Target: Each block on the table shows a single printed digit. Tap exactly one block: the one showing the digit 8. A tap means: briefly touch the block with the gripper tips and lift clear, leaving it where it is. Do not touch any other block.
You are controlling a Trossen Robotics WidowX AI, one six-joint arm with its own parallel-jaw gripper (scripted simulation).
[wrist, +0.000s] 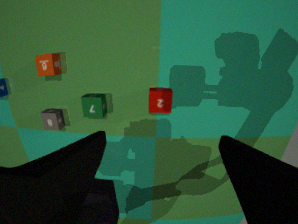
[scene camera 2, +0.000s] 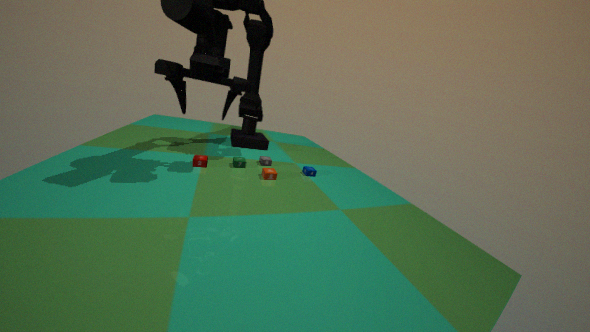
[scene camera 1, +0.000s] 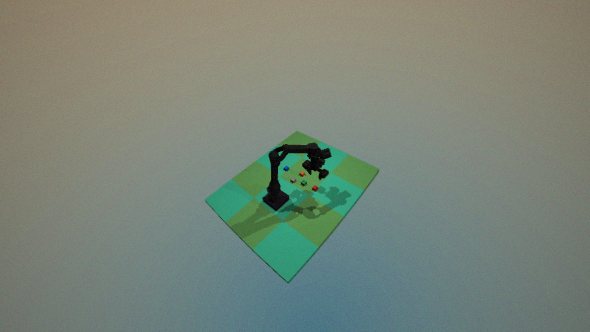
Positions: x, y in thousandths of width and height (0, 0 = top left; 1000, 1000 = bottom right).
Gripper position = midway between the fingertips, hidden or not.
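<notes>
State of my gripper (scene camera 2: 345, 351): open, holding nothing. The wrist view also shows the gripper (wrist: 549, 627).
</notes>
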